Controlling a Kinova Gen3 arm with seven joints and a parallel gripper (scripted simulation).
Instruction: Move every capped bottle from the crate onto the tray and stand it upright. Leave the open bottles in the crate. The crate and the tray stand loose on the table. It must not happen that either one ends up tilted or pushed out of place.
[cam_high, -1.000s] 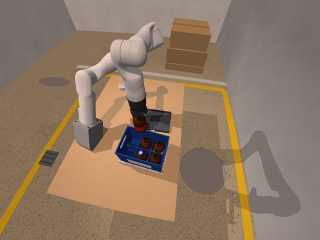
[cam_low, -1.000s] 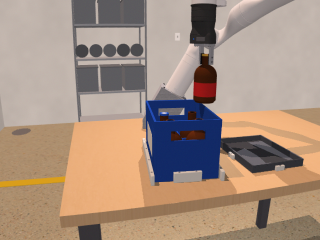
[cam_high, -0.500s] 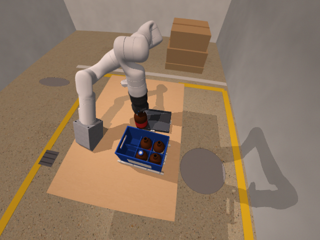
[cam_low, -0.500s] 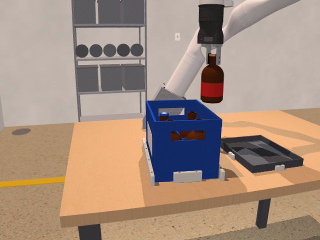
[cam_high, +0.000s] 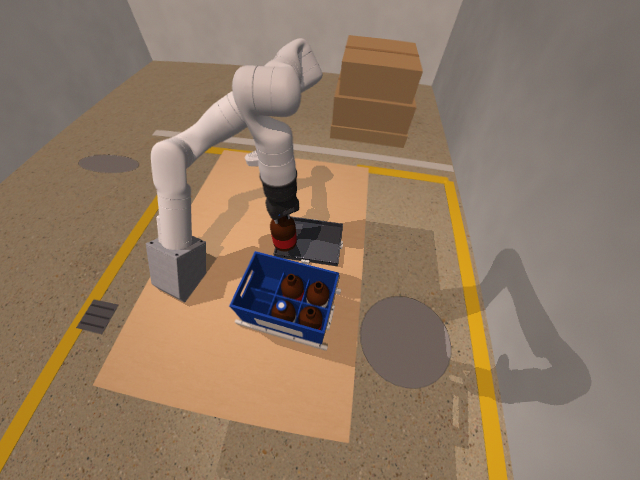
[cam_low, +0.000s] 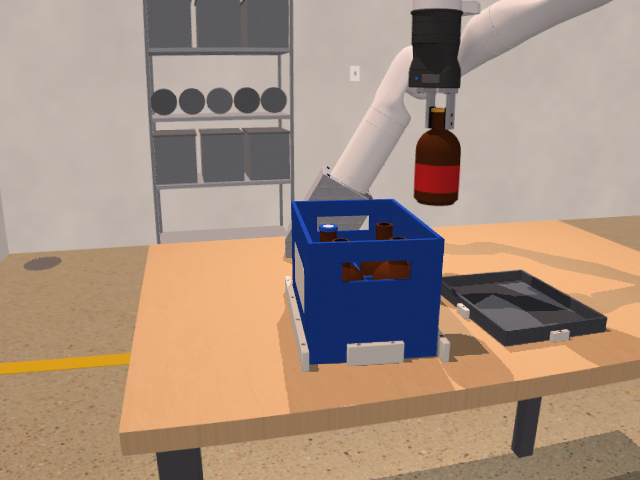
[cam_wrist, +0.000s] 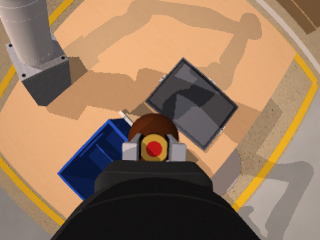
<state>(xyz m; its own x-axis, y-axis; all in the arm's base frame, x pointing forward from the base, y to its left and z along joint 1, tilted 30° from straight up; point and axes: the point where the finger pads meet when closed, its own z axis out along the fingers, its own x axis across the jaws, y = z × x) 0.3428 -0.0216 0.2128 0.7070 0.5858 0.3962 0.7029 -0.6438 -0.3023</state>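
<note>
Right now the dark tray is 40 mm ahead of my hand, 140 mm to the left of it and 310 mm below it. From my hand the other things lie so: blue crate 50 mm ahead, 140 mm to the right, 240 mm below.
</note>
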